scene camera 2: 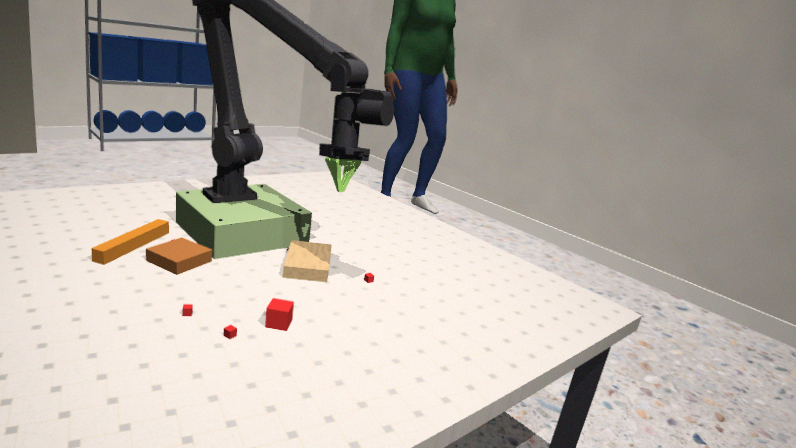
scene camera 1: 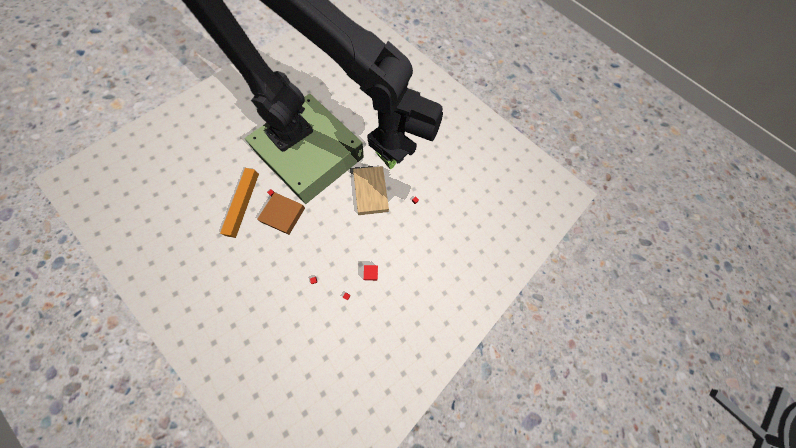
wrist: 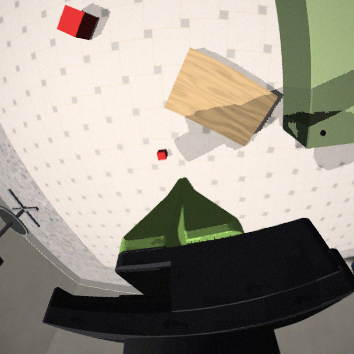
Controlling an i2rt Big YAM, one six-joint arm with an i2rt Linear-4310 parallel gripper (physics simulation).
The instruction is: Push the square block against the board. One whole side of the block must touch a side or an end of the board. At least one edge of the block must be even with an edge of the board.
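Frame: origin at the arm's base, x ahead, y left, z up, level; metres.
Where they show: gripper, fingertip midpoint: (scene camera 2: 340, 192) (scene camera 1: 391, 167) (wrist: 183, 183); arm's base, origin of the base link: (scene camera 2: 229, 196) (scene camera 1: 290, 132).
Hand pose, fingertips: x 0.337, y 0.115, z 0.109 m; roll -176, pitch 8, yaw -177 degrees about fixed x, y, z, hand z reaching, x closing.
Each offset is from my fingertips to the top centre of the thing.
The brown square block {dx -0.170, dy -0.293, dz -0.166 m} (scene camera 1: 281, 212) (scene camera 2: 178, 254) lies flat near the front corner of the green base; it does not show in the wrist view. The light wooden board {dx -0.051, dy -0.033, dz -0.166 m} (scene camera 1: 367, 194) (scene camera 2: 306, 271) (wrist: 215, 92) lies flat to its right, close to another corner of the base. A wide gap separates block and board, and they are turned at different angles. My gripper (scene camera 1: 392, 164) (scene camera 2: 341, 190) (wrist: 183, 183) is shut and empty. It hangs above the table, past the board's end on the side away from the large red cube.
The green base (scene camera 1: 289, 161) (scene camera 2: 253, 236) (wrist: 332, 40) stands behind block and board. An orange bar {dx -0.282, dy -0.365, dz -0.164 m} (scene camera 1: 239, 203) (scene camera 2: 130, 240) lies left of the block. A larger red cube {dx +0.153, dy -0.209, dz -0.155 m} (scene camera 1: 370, 272) (scene camera 2: 279, 314) (wrist: 70, 21) stands in front. A tiny red cube {dx +0.070, dy +0.057, dz -0.179 m} (scene camera 1: 414, 199) (scene camera 2: 369, 277) (wrist: 162, 154) lies right of the board.
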